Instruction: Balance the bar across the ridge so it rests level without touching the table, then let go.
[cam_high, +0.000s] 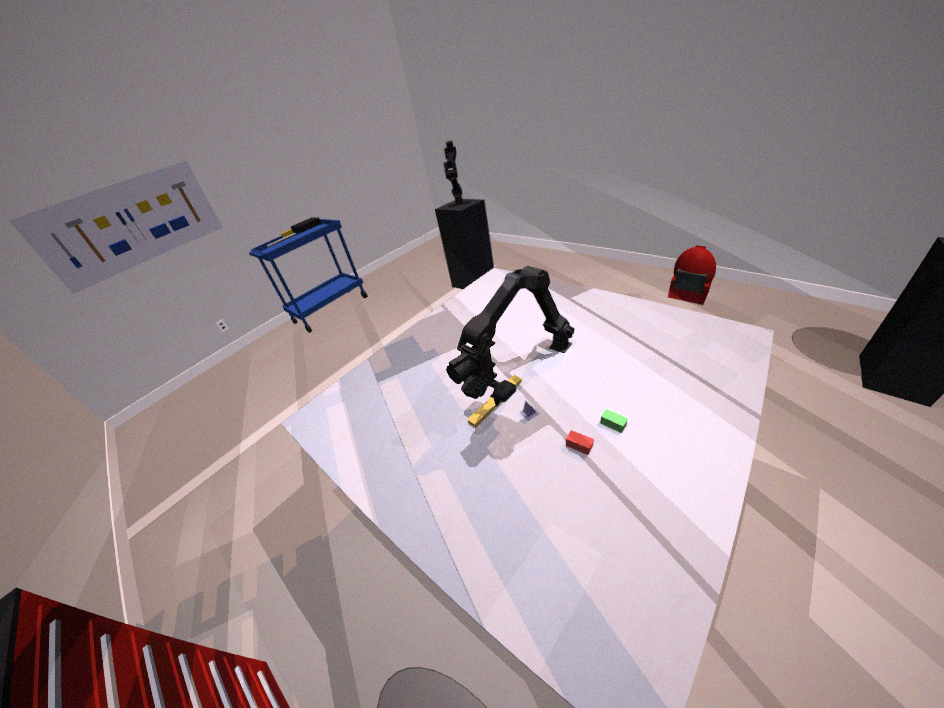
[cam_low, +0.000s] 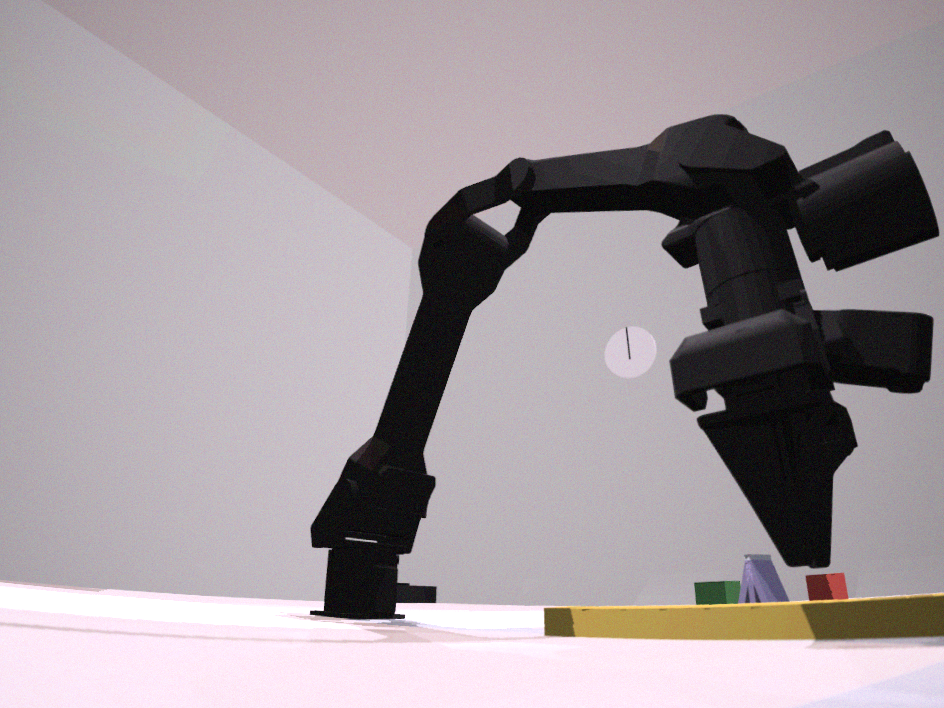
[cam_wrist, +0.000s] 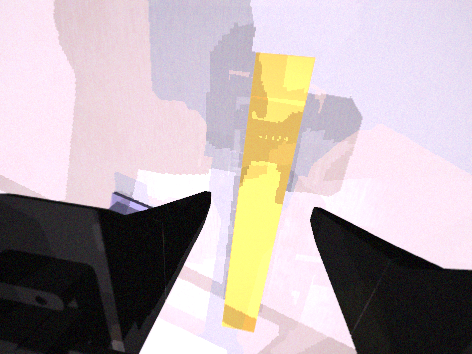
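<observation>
The bar lies 3 cm behind my gripper tip and 2 cm below it. Also, from my gripper tip: red block (30 cm to the left, 2 cm below, 2 cm behind); then green block (35 cm to the left, 13 cm behind, 2 cm below).
</observation>
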